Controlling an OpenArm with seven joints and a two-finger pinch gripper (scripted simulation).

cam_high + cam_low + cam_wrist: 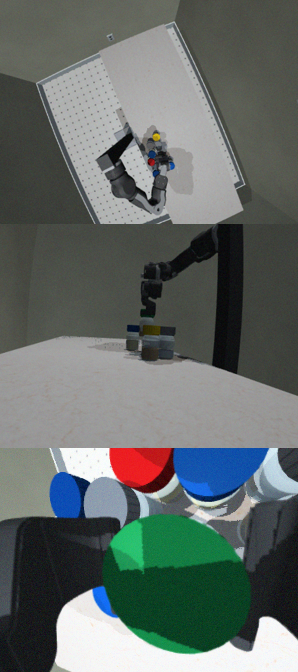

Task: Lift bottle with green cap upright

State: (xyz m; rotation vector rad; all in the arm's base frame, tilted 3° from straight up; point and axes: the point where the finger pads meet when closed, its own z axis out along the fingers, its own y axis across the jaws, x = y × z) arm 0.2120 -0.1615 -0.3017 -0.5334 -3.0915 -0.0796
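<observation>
Right now my hand is 60 mm past the blue bottle, 40 mm to the right of it and 100 mm above it. From my hand the other things lie so: blue-capped bottle: 30 mm ahead, 100 mm to the right, 100 mm below; red-capped bottle: 90 mm behind, 10 mm to the right, 100 mm below.
</observation>
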